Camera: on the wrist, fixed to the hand. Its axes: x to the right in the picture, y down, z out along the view.
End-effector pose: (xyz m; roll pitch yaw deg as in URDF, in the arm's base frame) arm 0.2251 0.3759 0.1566 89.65 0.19 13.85
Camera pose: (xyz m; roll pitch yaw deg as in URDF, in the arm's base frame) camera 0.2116 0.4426 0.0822 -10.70 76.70 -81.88
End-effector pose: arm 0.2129 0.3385 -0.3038 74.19 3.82 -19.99
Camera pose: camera 0.2258 0.3824 -0.3936 -15.01 60.90 -119.23
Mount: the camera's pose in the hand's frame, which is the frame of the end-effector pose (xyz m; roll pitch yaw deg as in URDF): 0.0031 -0.0740 -0.0684 -4.82 -12.88 -91.16
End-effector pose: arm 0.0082 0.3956 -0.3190 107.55 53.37 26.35
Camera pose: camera -0.0649 0.4571 -0.3513 -98.49 35.36 -159.38
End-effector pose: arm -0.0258 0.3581 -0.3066 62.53 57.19 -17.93
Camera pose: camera -0.0938 0.4080 -0.3619 -72.61 23.35 -153.09
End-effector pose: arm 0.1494 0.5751 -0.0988 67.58 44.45 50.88
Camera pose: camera 0.0819 0.5476 -0.1684 -64.98 34.66 -84.50
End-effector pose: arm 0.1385 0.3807 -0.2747 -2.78 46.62 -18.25
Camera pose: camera 0.0717 0.3214 -0.3214 -52.63 -11.52 -97.51
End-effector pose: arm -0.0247 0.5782 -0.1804 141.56 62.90 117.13
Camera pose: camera -0.1178 0.5396 -0.1797 -112.69 19.75 -104.47
